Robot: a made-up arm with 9 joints. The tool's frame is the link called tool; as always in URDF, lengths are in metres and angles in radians.
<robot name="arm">
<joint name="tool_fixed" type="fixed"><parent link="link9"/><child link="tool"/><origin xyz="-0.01 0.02 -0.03" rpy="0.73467 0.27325 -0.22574"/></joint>
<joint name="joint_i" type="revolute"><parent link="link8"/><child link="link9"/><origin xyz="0.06 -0.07 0.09"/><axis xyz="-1 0 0"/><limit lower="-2.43" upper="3.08"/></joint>
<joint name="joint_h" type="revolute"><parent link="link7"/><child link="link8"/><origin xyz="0.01 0 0.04"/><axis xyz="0 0 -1"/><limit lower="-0.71" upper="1.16"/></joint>
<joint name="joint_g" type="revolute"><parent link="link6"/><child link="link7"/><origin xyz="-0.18 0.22 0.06"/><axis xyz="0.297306 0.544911 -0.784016"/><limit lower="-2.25" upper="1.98"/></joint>
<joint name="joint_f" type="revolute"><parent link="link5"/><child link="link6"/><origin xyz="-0.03 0.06 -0.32"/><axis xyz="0 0 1"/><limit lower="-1.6" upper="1.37"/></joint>
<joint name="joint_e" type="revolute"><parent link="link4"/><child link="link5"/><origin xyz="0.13 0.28 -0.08"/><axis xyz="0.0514 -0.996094 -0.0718"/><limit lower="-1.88" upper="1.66"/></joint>
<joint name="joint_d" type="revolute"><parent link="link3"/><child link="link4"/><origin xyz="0.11 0.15 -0.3"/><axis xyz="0 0 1"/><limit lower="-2.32" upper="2.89"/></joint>
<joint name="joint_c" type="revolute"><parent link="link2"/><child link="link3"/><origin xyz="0.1 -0.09 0.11"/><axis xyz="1 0 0"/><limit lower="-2.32" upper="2.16"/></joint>
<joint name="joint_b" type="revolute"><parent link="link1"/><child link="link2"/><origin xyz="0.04 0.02 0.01"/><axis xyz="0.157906 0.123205 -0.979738"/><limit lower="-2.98" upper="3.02"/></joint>
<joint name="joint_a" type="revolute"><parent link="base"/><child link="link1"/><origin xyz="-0.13 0.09 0.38"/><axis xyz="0.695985 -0.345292 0.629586"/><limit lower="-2" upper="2.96"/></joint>
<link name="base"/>
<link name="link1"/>
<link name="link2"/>
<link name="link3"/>
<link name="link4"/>
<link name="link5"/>
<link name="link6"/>
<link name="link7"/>
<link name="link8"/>
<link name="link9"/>
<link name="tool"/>
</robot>
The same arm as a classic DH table. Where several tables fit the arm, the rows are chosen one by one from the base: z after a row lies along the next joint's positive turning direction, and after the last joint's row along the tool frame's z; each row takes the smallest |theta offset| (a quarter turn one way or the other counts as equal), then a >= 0, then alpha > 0; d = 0 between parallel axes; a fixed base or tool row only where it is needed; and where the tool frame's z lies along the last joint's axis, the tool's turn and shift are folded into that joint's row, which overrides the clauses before.
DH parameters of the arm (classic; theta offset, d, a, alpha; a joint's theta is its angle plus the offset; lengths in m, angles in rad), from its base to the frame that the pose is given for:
base (fixed): 1.1103 0.5068 0.0228 0.8898
joint_a: 0.2178 -0.1632 0.0329 2.1525
joint_b: -0.3215 -0.1019 -0.0756 -1.4122
joint_c: -0.1251 0.2292 0.1500 -1.5708
joint_d: -1.5192 -0.3996 0.1443 1.6427
joint_e: 0.0000 -0.3353 -0.0269 -1.6427
joint_f: -0.5510 -0.1294 -0.2634 -2.4719
joint_g: 0.0000 0.1800 0.0088 -0.6697
joint_h: 1.0713 -0.1360 0.0700 -1.5708
joint_i: -0.7738 -0.0516 0.0067 -1.6159
tool (fixed): 1.2210 -0.0355 0.0000 0.0000
Joint limits (rad, base to tool): -2.0000..2.9600 -2.9800..3.0200 -2.3200..2.1600 -2.3200..2.8900 -1.8800..1.6600 -1.6000..1.3700 -2.2500..1.9800 -0.7100..1.1600 -2.4300..3.0800

